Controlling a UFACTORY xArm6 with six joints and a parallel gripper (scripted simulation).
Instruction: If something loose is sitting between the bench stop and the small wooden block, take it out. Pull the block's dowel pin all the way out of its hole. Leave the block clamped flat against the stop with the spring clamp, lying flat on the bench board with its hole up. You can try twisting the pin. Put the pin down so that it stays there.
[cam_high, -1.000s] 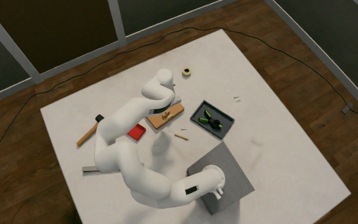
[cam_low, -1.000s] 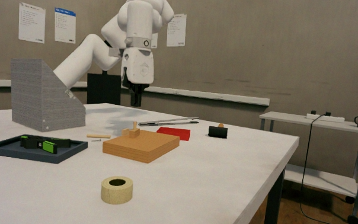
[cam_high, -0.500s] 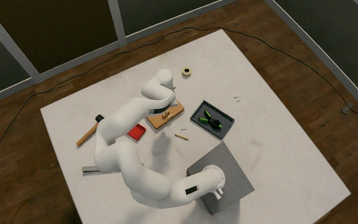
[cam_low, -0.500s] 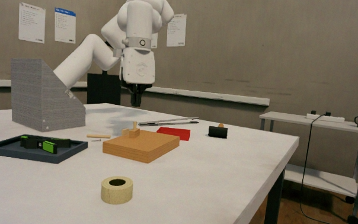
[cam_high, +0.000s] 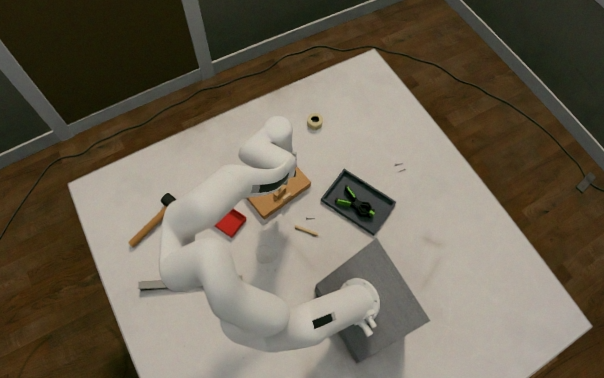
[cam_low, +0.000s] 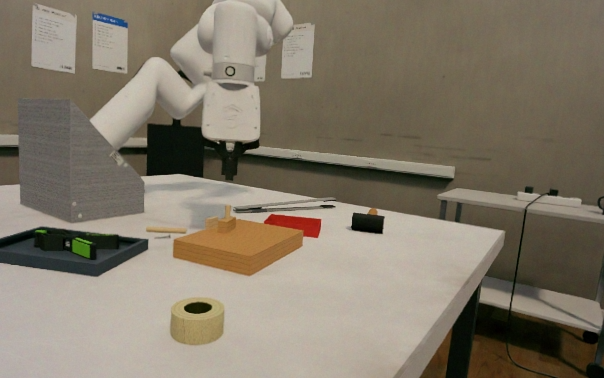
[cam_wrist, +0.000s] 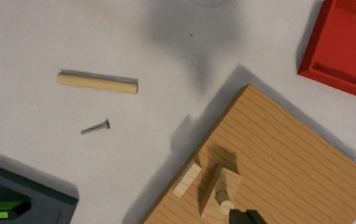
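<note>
The dowel pin lies 90 mm below my hand. From my hand the other things lie so: loose dowel: 150 mm behind, 10 mm to the right, 140 mm below; then small wooden block: 110 mm below; then red tray: 20 mm ahead, 200 mm to the left, 140 mm below.
</note>
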